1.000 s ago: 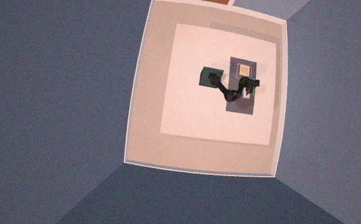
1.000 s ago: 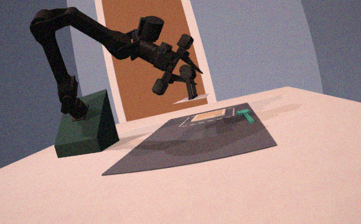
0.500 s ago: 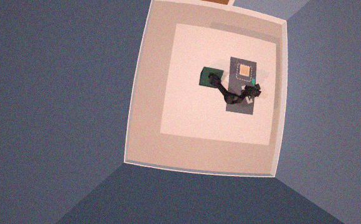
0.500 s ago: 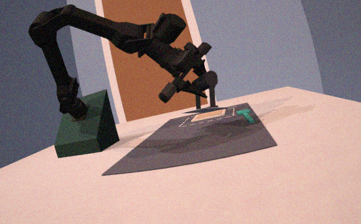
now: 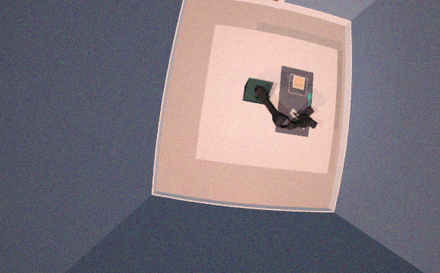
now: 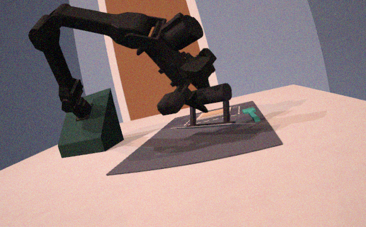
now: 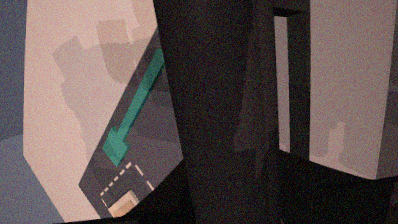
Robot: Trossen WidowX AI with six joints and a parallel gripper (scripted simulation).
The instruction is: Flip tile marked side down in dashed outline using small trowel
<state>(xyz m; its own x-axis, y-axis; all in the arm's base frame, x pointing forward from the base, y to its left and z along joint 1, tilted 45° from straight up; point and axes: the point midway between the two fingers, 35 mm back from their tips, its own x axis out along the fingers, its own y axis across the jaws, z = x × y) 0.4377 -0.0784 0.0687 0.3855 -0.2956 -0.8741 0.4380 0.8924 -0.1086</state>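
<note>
Right now the trowel is 20 mm behind my gripper tip and 20 mm to the right of it. From my gripper tip the other things lie so: cream tile (50 mm behind, 310 mm to the left, 60 mm below); then teal t-shaped piece (90 mm ahead, 160 mm to the left, 60 mm below); then grey mat (50 mm behind, 120 mm to the left, 90 mm below).
</note>
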